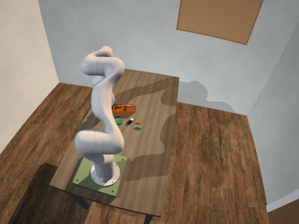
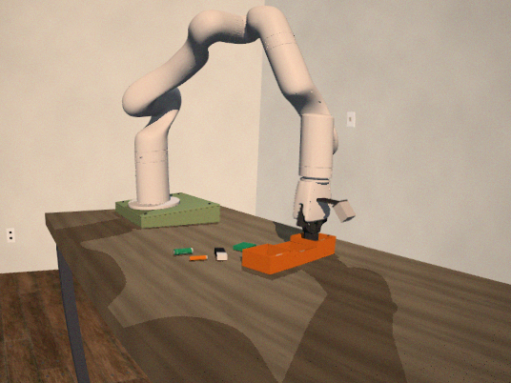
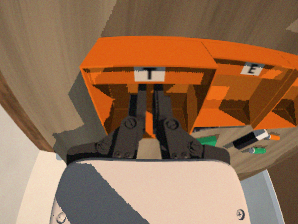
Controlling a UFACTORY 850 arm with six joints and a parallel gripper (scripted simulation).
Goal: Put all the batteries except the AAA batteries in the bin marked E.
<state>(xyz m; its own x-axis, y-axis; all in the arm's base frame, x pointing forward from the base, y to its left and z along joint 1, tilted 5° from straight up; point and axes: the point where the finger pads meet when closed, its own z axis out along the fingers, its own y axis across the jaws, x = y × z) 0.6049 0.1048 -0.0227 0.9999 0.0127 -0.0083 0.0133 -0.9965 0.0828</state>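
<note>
Now: the green battery 17 cm behind my hand, 27 cm to the right of it and 3 cm below it. The rest, counted from my hand: flat green block: 13 cm behind, 11 cm to the right, 3 cm below; small black cylinder: 7 cm behind, 9 cm to the right, 3 cm below; orange bin row: 1 cm ahead, 8 cm to the right, 1 cm below.
</note>
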